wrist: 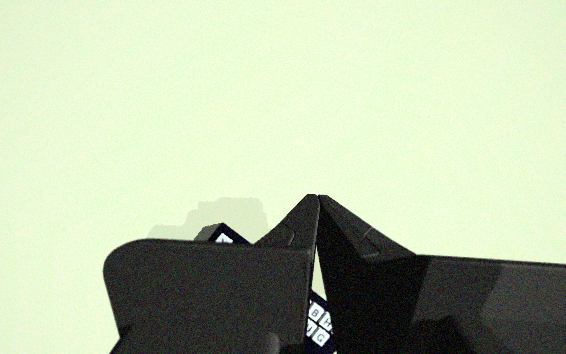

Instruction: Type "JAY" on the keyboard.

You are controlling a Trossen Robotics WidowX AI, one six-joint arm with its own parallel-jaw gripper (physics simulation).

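Frame: origin at the arm's base, x back, y right, z up, level; centimetres.
Where they show: gripper, between the fingertips: (315,204).
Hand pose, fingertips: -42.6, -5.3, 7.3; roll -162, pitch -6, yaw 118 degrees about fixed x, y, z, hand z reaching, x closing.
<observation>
After its pixels a point has its place, as x, y, z.
The keyboard (320,338) @[-28.4, 8.3, -11.3] is dark with white keys and lies mostly hidden behind my gripper in the wrist view. A few of its keys show through the narrow gap between the fingers at the lower middle, with the letters B, H and G readable and one more partly cut off. A corner of a dark body with a white key also shows above the left finger. The J, A and Y keys cannot be made out. My gripper (315,204) @[-42.6, -5.3, 7.3] is shut, its two fingertips meeting with no object between them, and the tips appear over the pale surface beyond the keyboard.
A pale green-white surface (300,100) @[-50.9, -7.7, -13.1] spreads across the upper part of the view. A soft grey shadow (232,212) @[-35.7, -7.9, -13.1] lies on it just beyond the dark corner at the left of the fingertips.
</observation>
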